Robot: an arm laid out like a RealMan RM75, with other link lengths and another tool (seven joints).
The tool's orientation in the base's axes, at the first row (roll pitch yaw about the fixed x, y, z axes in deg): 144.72 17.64 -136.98
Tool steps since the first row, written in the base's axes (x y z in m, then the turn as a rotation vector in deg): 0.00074 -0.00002 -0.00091 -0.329 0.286 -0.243; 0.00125 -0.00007 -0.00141 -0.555 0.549 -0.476; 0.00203 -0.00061 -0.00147 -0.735 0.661 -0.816; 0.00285 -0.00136 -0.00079 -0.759 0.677 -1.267; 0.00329 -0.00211 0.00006 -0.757 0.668 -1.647; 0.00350 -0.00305 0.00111 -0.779 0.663 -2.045; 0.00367 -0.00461 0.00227 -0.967 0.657 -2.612; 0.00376 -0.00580 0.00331 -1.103 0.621 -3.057; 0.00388 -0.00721 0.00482 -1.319 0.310 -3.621; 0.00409 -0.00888 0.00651 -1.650 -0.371 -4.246; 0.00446 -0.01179 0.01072 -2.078 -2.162 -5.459
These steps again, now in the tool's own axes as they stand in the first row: -0.00023 -0.00102 0.00054 0.117 0.228 0.428; -0.00040 -0.00167 0.00079 0.174 0.380 0.813; -0.00057 -0.00249 0.00035 0.330 0.370 1.182; -0.00086 -0.00304 -0.00080 0.473 0.146 1.548; -0.00094 -0.00323 -0.00200 0.592 -0.069 1.837; -0.00079 -0.00324 -0.00341 0.731 -0.276 2.149; -0.00025 -0.00347 -0.00527 1.038 -0.462 2.626; 0.00015 -0.00352 -0.00680 1.291 -0.631 2.980; 0.00052 -0.00345 -0.00884 1.815 -0.942 3.281; 0.00095 -0.00346 -0.01118 2.678 -1.384 3.436; 0.00131 -0.00278 -0.01626 4.508 -2.614 3.412
